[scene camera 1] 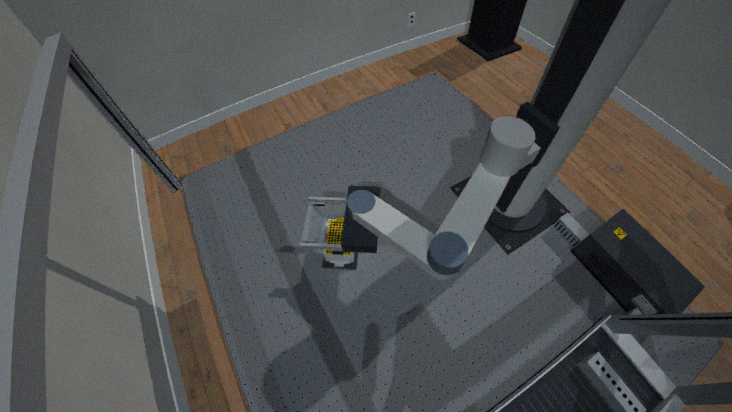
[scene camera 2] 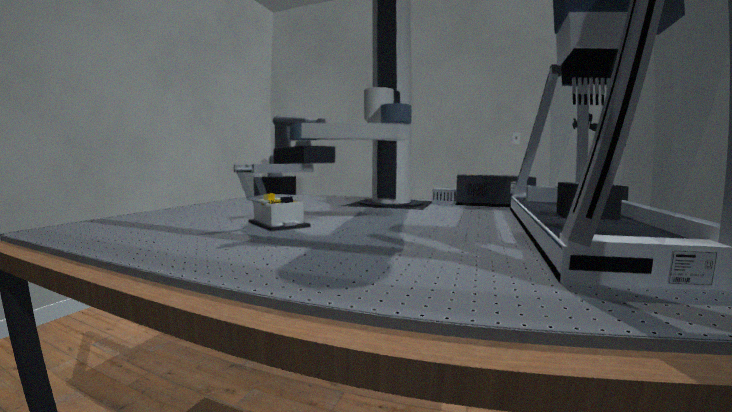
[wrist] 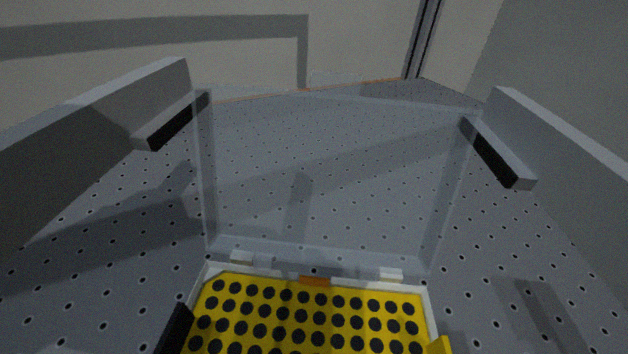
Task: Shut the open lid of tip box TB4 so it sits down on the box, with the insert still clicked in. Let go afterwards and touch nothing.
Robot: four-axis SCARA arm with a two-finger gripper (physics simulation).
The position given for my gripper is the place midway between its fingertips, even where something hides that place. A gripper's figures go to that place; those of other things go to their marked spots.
My gripper (scene camera 1: 305,221) is 89 cm from the lens. A clear lid (scene camera 1: 315,226): 93 cm from the lens. A dark controller box (scene camera 1: 644,266): 111 cm from the lens. The marked spots on the clear lid and the dark controller box are 94 cm apart.
